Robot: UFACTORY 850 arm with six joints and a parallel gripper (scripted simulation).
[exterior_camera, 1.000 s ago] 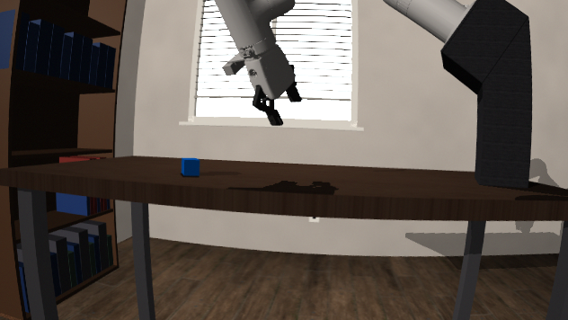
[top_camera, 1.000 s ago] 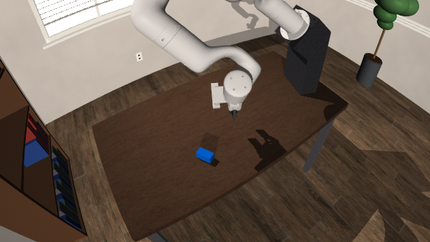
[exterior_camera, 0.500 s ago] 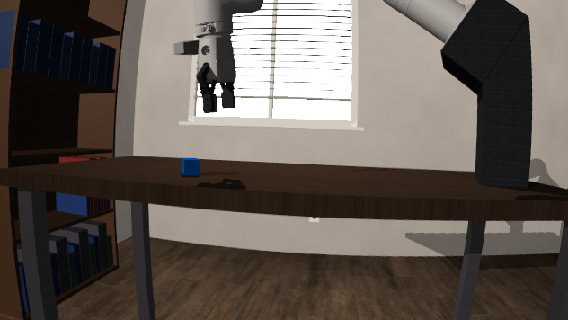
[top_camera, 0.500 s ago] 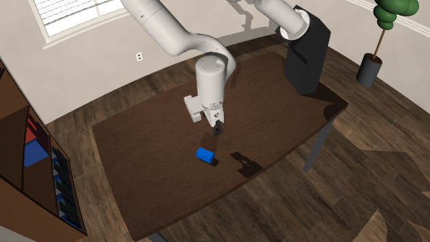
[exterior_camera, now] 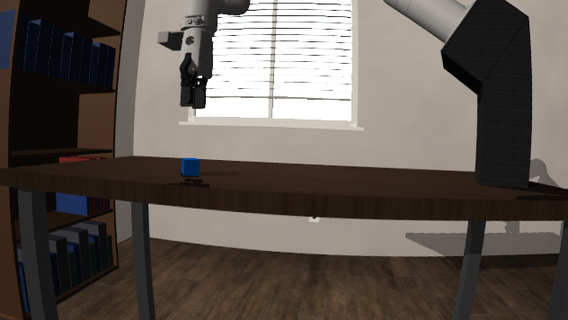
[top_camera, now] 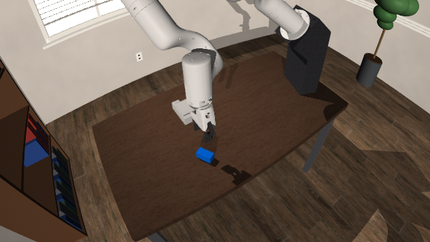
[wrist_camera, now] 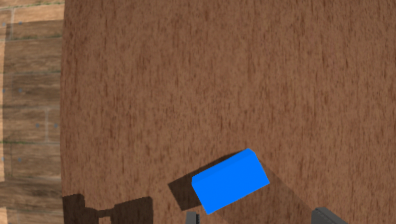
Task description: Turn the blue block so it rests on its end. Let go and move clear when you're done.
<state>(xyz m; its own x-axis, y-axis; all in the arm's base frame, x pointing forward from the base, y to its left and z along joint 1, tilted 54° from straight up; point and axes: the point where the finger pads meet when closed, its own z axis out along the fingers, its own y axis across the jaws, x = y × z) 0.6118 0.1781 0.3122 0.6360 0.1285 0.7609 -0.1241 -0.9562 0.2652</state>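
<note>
The blue block lies 140 mm below my hand.
</note>
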